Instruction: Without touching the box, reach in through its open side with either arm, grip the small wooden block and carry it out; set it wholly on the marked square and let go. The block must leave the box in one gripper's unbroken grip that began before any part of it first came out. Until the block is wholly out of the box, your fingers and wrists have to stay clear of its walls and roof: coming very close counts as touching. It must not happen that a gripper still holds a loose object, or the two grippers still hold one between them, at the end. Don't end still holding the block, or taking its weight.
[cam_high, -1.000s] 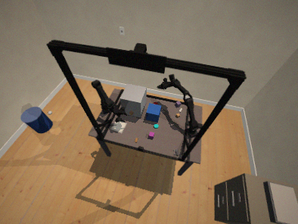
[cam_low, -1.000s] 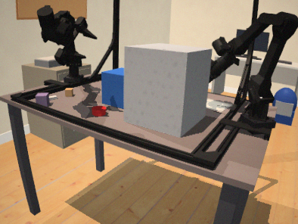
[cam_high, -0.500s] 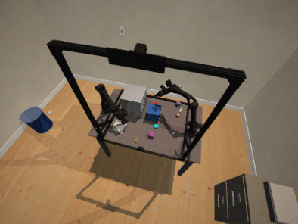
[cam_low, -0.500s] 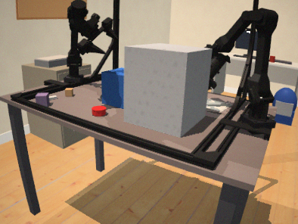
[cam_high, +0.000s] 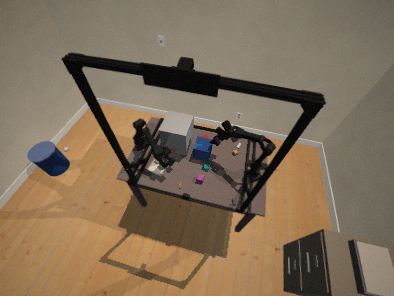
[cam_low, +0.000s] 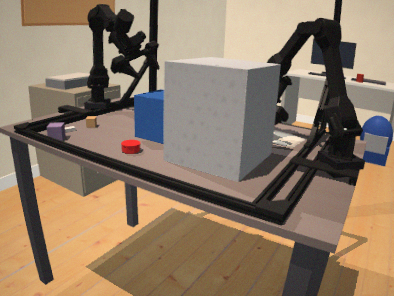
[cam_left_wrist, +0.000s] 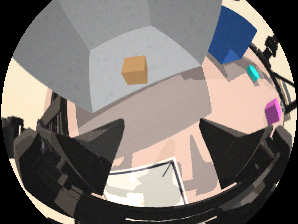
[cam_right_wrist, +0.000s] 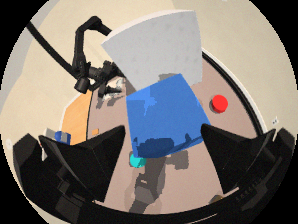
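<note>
Right now my left hand is 9 cm past the marked square, 7 cm to the right of it and 6 cm above it. From my left hand the other things lie so: cyan disc: 34 cm to the right, 6 cm below, 4 cm ahead; then red disc: 35 cm ahead, 24 cm to the right, 5 cm below; then magenta cube: 32 cm to the right, 10 cm behind, 4 cm below.
</note>
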